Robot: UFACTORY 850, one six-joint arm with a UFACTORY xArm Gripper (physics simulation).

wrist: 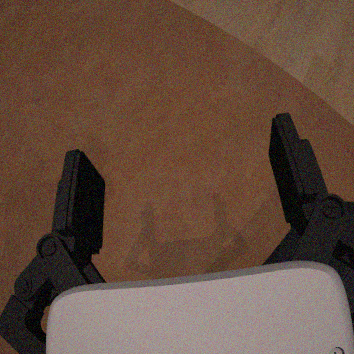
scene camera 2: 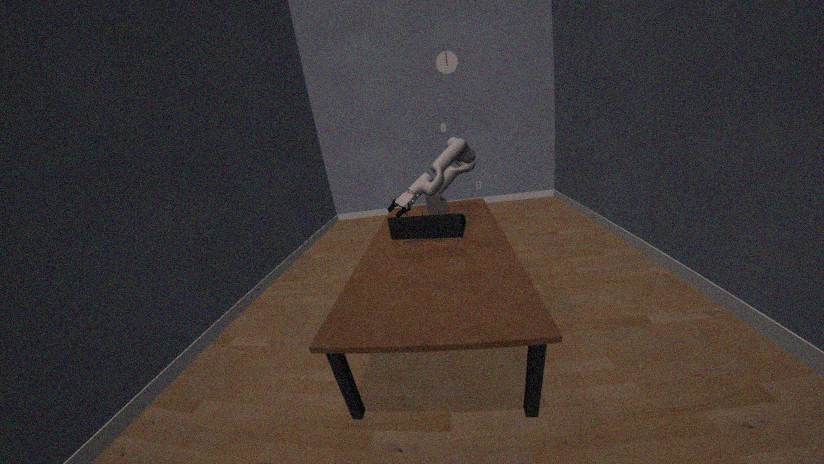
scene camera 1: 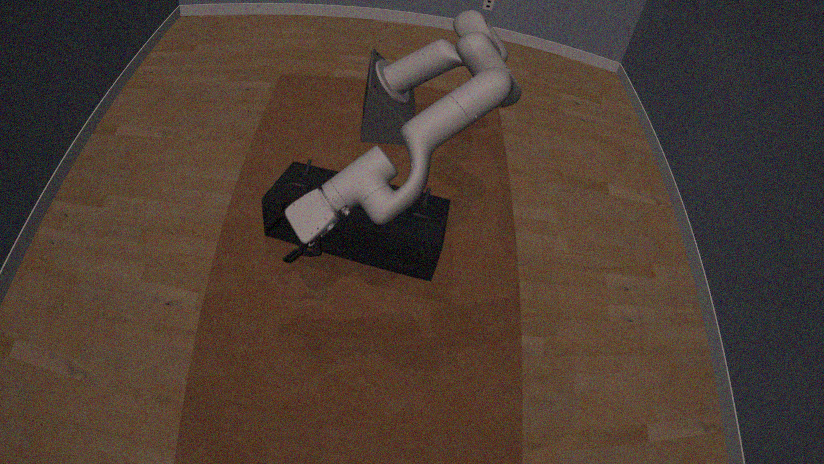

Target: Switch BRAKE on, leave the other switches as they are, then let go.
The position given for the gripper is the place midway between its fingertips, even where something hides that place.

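Gripper (scene camera 1: 275, 245) visible; wrist view also shows the gripper (wrist: 178, 148). Black switch box (scene camera 1: 411, 244) present, with a further sight of the box (scene camera 2: 444, 225).
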